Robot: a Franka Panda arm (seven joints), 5 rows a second.
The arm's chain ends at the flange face. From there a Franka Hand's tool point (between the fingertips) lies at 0.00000 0.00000 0.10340 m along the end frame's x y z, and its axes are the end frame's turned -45 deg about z.
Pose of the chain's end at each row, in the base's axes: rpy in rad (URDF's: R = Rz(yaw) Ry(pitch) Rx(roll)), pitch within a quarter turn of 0, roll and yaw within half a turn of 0; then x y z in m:
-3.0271 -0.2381 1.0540 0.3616 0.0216 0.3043
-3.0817 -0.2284 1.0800 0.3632 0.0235 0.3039
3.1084 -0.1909 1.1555 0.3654 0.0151 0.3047
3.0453 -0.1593 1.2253 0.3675 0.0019 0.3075
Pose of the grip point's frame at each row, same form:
3.0504 -0.2478 1.8645 0.3633 0.0485 0.2045
3.0199 -0.2027 1.8847 0.3688 0.0470 0.2034
2.9827 -0.1114 1.9466 0.3765 0.0317 0.2032
2.9611 -0.0451 2.0071 0.3824 0.0139 0.2059

